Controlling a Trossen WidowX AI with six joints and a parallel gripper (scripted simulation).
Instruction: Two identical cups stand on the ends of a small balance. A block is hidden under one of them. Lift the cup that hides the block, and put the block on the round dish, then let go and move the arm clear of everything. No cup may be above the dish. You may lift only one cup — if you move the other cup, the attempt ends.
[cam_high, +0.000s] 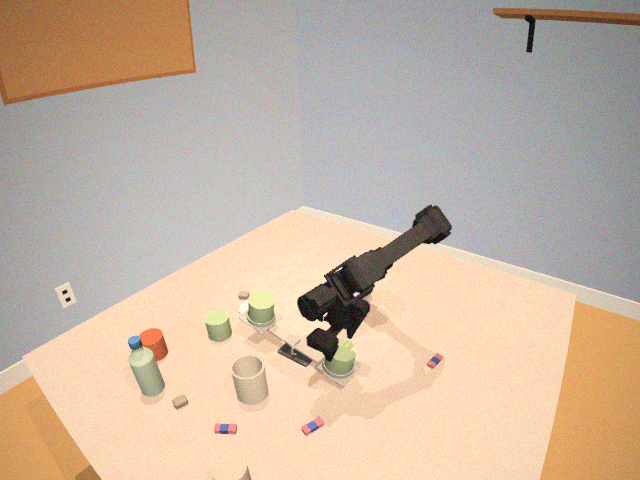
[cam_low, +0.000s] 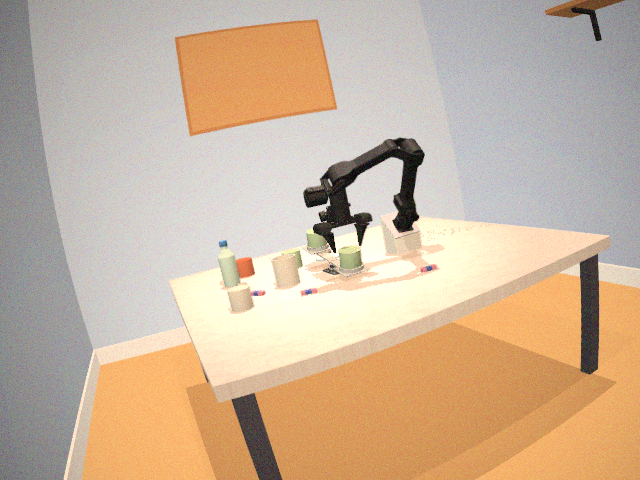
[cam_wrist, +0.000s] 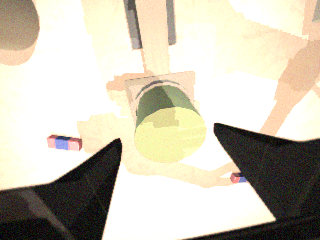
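Right now the grey block is 5 cm below my gripper tip. From my gripper tip the other things lie so: white round dish: 6 cm behind, 37 cm to the right, 9 cm below; then red cylinder: 26 cm ahead, 43 cm to the right, 5 cm below; then beige cup: 18 cm ahead, 13 cm to the right, 5 cm below.
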